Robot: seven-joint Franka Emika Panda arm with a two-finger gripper.
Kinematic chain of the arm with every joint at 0, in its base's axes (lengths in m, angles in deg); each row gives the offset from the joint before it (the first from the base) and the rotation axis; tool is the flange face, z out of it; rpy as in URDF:
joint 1: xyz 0 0 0.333 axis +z
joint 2: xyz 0 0 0 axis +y
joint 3: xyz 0 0 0.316 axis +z
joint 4: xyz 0.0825 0 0 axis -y
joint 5: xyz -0.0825 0 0.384 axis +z
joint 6: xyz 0 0 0 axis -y
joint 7: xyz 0.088 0 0 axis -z
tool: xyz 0 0 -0.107 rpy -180 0 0
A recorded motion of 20 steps. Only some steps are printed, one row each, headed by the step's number.
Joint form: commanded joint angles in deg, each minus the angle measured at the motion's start. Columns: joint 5, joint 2, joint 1, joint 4, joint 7, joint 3, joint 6.
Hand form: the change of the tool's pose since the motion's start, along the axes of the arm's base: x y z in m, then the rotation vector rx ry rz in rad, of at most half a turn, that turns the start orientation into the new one. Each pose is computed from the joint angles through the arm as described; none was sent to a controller.
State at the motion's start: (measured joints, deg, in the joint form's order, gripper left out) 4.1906 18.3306 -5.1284 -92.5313 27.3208 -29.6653 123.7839
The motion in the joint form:
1: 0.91 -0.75 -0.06 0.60 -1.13 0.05 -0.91
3: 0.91 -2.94 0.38 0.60 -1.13 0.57 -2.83
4: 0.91 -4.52 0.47 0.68 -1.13 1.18 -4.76
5: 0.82 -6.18 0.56 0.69 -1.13 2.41 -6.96
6: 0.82 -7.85 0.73 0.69 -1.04 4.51 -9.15
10: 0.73 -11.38 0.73 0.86 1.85 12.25 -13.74
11: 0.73 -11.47 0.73 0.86 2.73 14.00 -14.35
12: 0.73 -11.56 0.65 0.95 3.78 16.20 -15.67
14: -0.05 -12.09 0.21 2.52 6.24 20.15 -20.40
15: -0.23 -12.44 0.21 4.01 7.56 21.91 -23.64
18: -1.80 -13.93 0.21 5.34 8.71 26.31 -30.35
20: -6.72 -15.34 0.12 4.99 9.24 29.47 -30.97
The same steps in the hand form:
1: -0.0014 0.0011 0.0112 0.0111 -0.0135 0.0143
3: -0.0048 0.0120 0.0295 0.0295 -0.0243 0.0288
4: -0.0083 0.0200 0.0419 0.0481 -0.0254 0.0394
5: -0.0097 0.0338 0.0534 0.0705 -0.0217 0.0612
6: -0.0069 0.0564 0.0645 0.0960 -0.0183 0.0981
10: 0.0065 0.1326 0.0894 0.1559 -0.0137 0.1845
11: 0.0114 0.1498 0.0886 0.1673 -0.0058 0.1996
12: 0.0160 0.1711 0.0872 0.1843 0.0123 0.2181
14: 0.0174 0.2068 0.0969 0.2062 0.0595 0.2392
15: 0.0158 0.2253 0.1074 0.2187 0.0838 0.2484
18: 0.0052 0.2688 0.1224 0.2218 0.1621 0.3037
20: -0.0005 0.2907 0.1327 0.1378 0.1813 0.3416

